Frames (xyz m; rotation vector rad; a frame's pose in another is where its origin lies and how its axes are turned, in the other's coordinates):
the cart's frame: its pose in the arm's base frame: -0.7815 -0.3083 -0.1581 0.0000 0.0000 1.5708
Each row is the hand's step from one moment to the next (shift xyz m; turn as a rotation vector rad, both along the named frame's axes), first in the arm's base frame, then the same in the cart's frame.
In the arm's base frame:
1: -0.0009 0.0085 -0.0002 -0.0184 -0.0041 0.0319
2: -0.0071 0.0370 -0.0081 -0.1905 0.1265 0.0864
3: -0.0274 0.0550 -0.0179 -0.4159 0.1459 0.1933
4: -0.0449 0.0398 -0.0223 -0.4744 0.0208 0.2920
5: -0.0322 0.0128 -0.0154 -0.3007 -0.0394 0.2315
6: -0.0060 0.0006 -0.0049 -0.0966 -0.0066 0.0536
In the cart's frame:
1: 0.0085 0.0009 -0.0002 -0.0041 0.0184 0.0319
2: 0.0370 0.0071 -0.0081 0.1265 0.1905 0.0864
3: 0.0550 0.0274 -0.0179 0.1459 0.4159 0.1933
4: 0.0398 0.0449 -0.0223 0.0208 0.4744 0.2920
5: 0.0128 0.0322 -0.0154 -0.0394 0.3007 0.2315
6: 0.0006 0.0060 -0.0049 -0.0066 0.0966 0.0536

